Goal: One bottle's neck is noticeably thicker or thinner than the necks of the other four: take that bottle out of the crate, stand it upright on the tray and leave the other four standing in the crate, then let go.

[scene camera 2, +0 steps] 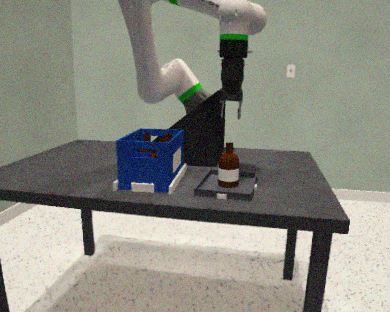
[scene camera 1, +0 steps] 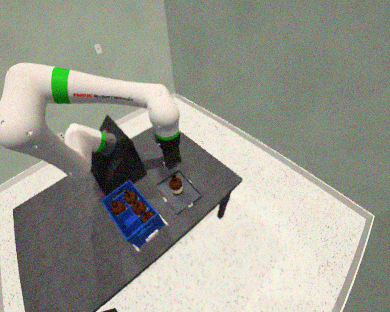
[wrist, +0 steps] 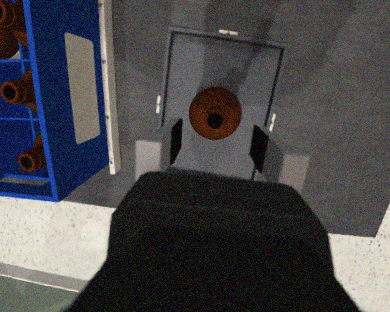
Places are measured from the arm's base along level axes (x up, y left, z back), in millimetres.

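Where they show: gripper, fingertip midpoint: (scene camera 2: 230,118) (scene camera 1: 171,167) (wrist: 216,136); arm's base, origin of the base link: (scene camera 2: 200,105) (scene camera 1: 108,144).
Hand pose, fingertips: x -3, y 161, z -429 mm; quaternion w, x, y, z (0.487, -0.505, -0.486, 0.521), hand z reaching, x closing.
Things, the pixels of their top centre, and the offset from my fingertips. Level surfaces: height alone.
- brown bottle with a white label, middle of its top: (wrist: 215,121) (scene camera 2: 229,143) (scene camera 1: 174,177) dy -1, dx -88, dz -2 mm
- grey tray, middle of its top: (wrist: 214,114) (scene camera 2: 228,179) (scene camera 1: 177,189) dy -1, dx -222, dz -10 mm
- blue crate, middle of its top: (scene camera 2: 152,134) (scene camera 1: 127,206) dy -289, dx -73, dz +27 mm
- dark table, its level: dx -248 mm
A brown bottle with a white label (scene camera 1: 175,184) (scene camera 2: 229,162) (wrist: 215,107) stands upright on the grey tray (scene camera 1: 182,202) (scene camera 2: 240,193) (wrist: 185,65), inside its rim. My gripper (scene camera 2: 231,117) (wrist: 216,136) is open and empty, above the bottle, with a gap between fingertips and bottle mouth in scene camera 2. The blue crate (scene camera 1: 142,237) (scene camera 2: 142,172) (wrist: 82,160) holds four brown bottles, at the back left (scene camera 1: 130,196), the left (scene camera 1: 117,206), the middle (scene camera 1: 139,208) and the right (scene camera 1: 147,217). Their lower parts are hidden by the crate; I cannot compare neck thicknesses reliably.
White corner strips (scene camera 2: 142,187) (wrist: 111,100) run along the crate's base, and small white clips (scene camera 2: 221,196) (wrist: 228,32) sit at the tray's edges. The crate stands beside the tray on the dark table (scene camera 1: 55,230) (scene camera 2: 280,195). The arm's black pedestal (scene camera 1: 120,165) rises behind them.
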